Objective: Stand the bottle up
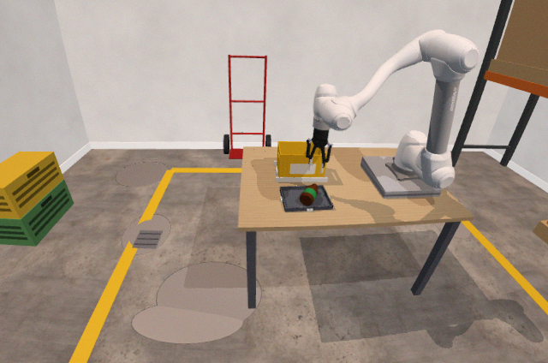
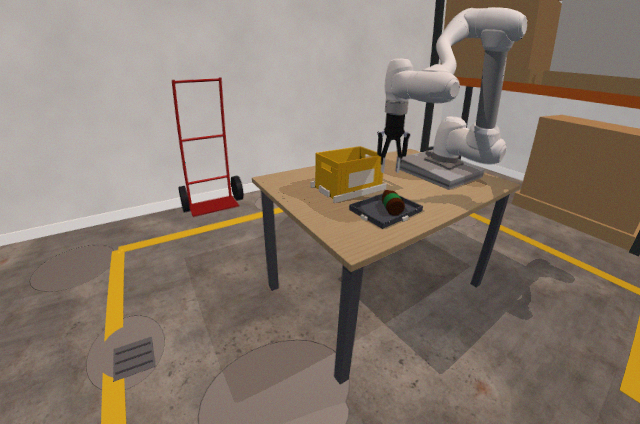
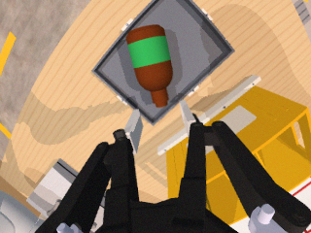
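The bottle is 30 mm ahead of my hand, 50 mm to the left of it and 140 mm below it. Also, from my hand: dark tray (50 mm ahead, 50 mm to the left, 160 mm below); yellow crate (30 mm ahead, 220 mm to the right, 90 mm below).
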